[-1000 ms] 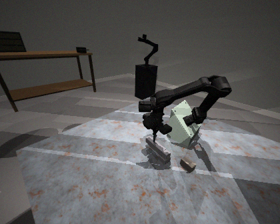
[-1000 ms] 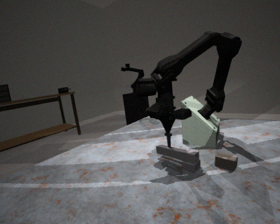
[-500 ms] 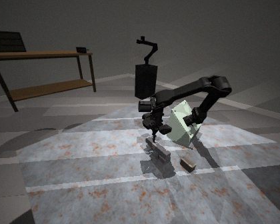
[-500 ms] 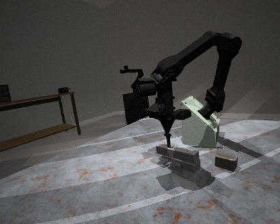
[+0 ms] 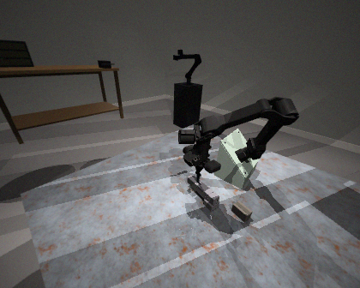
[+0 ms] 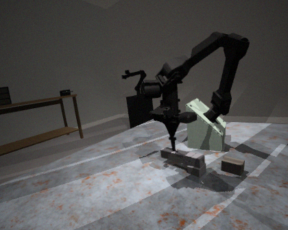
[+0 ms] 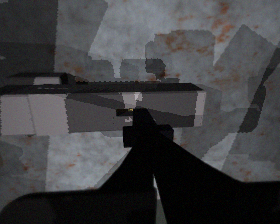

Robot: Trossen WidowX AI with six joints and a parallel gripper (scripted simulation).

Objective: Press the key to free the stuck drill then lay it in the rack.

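The dark key lies 30 mm below my gripper tip. Also, from my gripper tip: rack 50 mm behind, 210 mm to the left, 100 mm below; then drill 60 mm to the left, 70 mm below.
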